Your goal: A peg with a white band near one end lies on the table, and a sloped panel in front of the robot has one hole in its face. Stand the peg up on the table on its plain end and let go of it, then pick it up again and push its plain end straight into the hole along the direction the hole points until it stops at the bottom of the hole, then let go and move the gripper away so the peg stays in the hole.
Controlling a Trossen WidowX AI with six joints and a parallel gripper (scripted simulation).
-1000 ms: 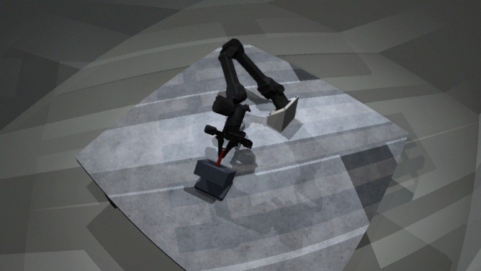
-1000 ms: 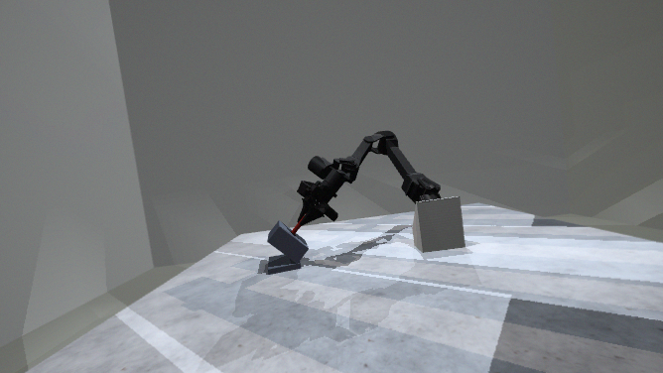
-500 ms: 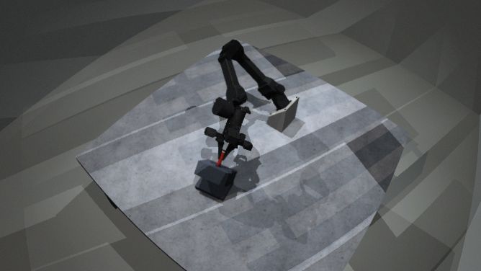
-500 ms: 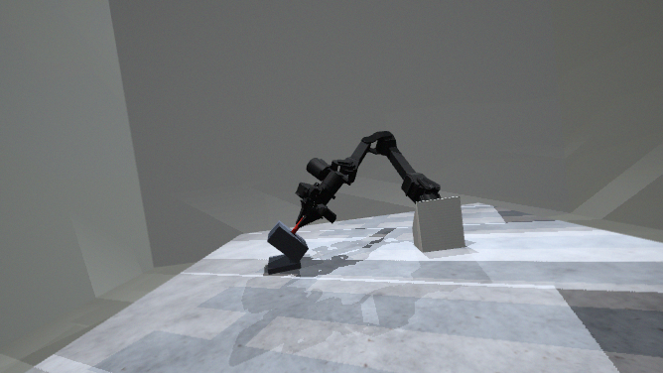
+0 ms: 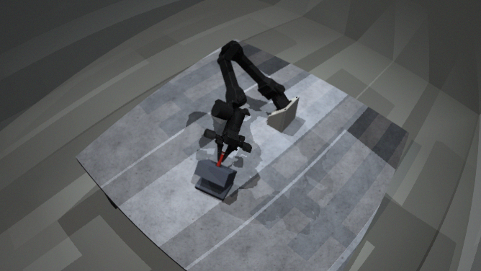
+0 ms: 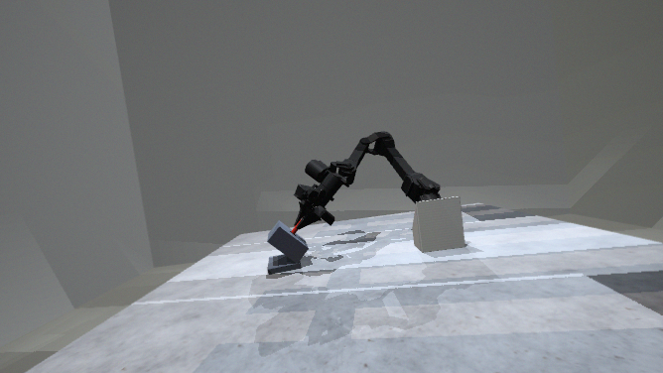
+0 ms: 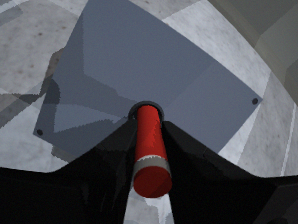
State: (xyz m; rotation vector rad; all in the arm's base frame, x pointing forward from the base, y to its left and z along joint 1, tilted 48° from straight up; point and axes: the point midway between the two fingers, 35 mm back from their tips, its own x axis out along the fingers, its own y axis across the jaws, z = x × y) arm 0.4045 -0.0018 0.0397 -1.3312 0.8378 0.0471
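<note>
Now: gripper tip 1 cm below the red peg and 1 cm past it. From my gripper tip the other things lie so: dark base plate (10 cm below, 5 cm ahead, 1 cm to the left); dark sloped panel (4 cm below, 3 cm ahead).
</note>
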